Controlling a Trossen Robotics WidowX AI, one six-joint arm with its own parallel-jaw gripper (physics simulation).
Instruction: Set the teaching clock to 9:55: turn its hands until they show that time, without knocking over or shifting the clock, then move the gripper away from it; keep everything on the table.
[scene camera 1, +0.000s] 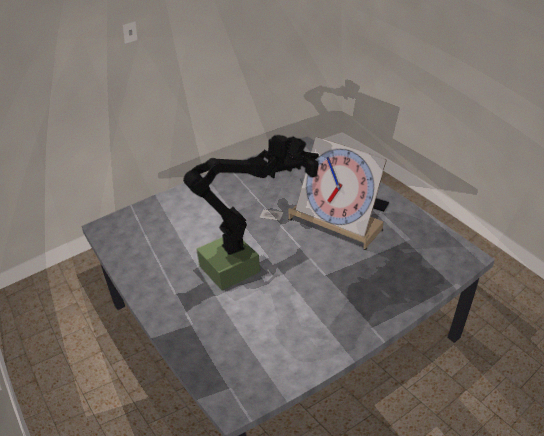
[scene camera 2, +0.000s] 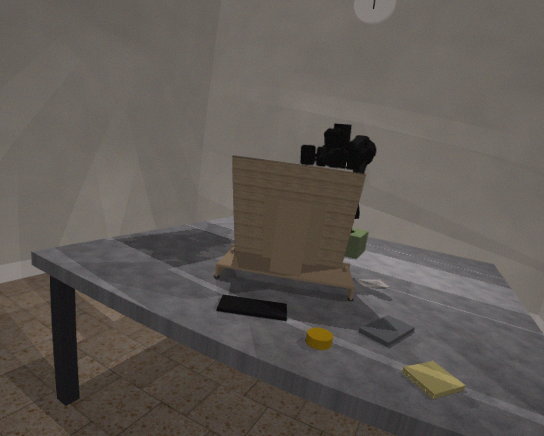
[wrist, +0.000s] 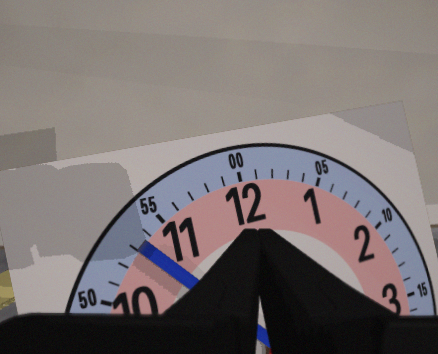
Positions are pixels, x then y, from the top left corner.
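Scene:
A black slab (scene camera 2: 230, 304) sits on the table, and a grey tile (scene camera 2: 387, 330) rests on the table too.

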